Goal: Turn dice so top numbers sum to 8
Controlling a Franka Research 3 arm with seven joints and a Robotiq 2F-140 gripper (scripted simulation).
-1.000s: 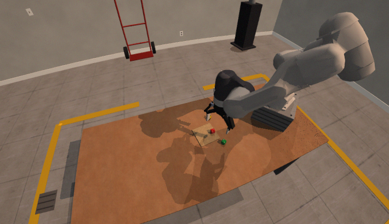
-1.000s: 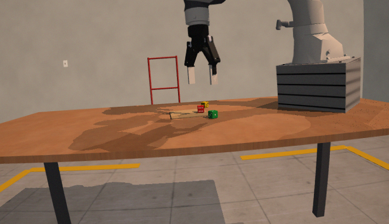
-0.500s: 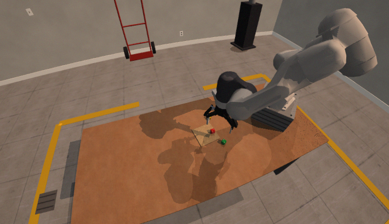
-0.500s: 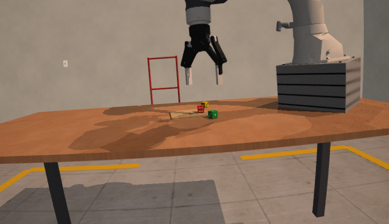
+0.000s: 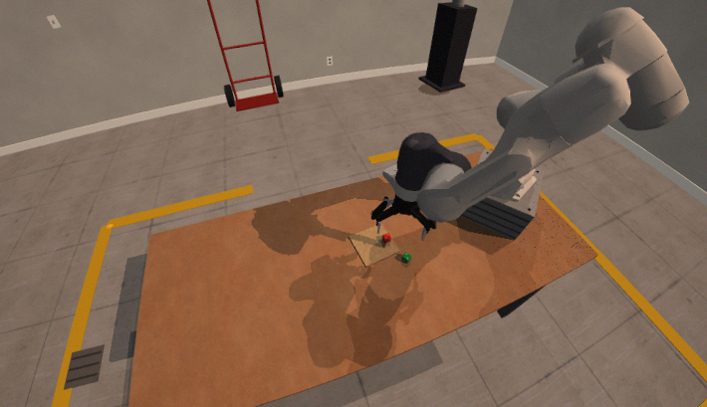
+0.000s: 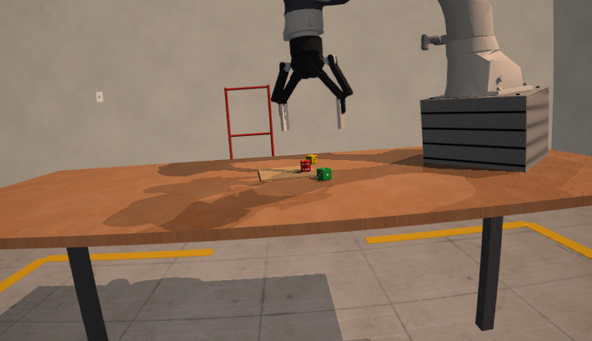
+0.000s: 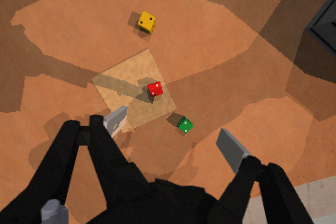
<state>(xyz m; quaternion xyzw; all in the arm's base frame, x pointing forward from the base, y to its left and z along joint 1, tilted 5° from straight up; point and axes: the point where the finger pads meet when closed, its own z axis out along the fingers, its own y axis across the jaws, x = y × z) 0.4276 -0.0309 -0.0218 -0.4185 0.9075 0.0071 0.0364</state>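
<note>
Right now the green die is 110 mm below my hand, 50 mm to the left of it and 10 mm behind it. Also, from my hand: red die (100 mm below, 60 mm to the right, 10 mm ahead); tan mat (120 mm below, 70 mm to the right, 60 mm ahead); yellow die (170 mm to the right, 110 mm below, 40 mm behind).
</note>
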